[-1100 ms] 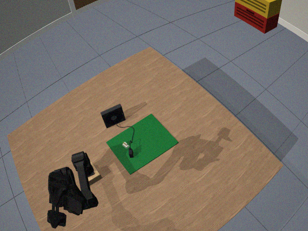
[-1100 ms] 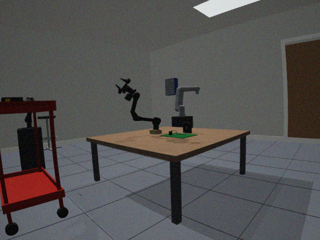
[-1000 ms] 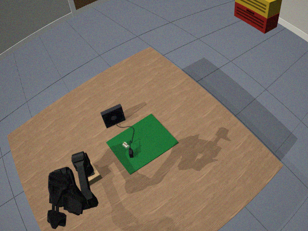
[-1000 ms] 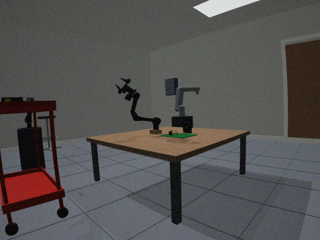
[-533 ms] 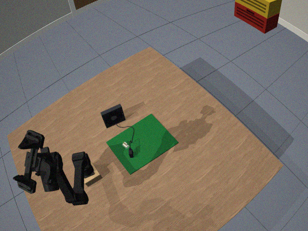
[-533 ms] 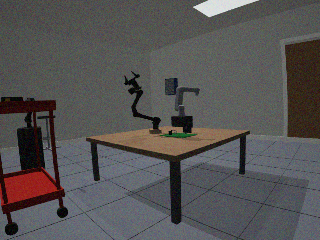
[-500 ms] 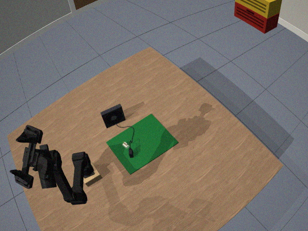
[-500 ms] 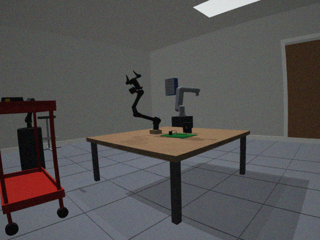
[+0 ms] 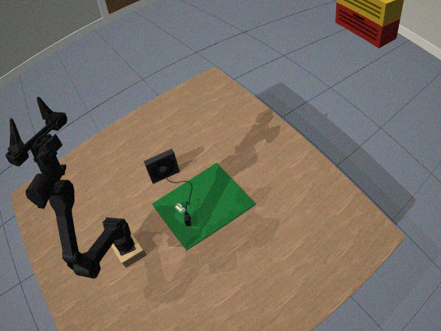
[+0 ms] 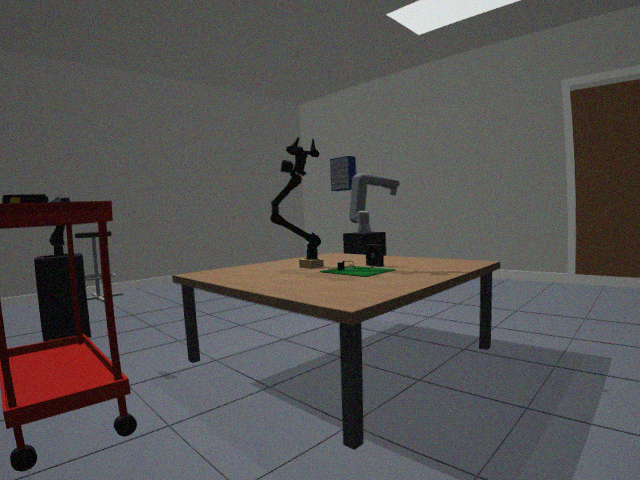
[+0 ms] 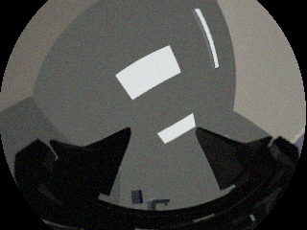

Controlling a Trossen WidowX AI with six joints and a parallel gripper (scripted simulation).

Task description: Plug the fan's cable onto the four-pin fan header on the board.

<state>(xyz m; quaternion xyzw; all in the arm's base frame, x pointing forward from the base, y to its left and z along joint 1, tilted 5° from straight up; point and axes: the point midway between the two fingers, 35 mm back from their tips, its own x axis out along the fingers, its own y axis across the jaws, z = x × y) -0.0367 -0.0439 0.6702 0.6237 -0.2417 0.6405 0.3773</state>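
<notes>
Now: the black plug 290 mm ahead of my gripper tip, 10 mm to the right of it and 720 mm below it. Also, from my gripper tip: white four-pin header 290 mm ahead, 60 mm to the left, 750 mm below; then green board 370 mm ahead, 30 mm to the left, 760 mm below; then black fan 300 mm ahead, 210 mm to the left, 690 mm below.
</notes>
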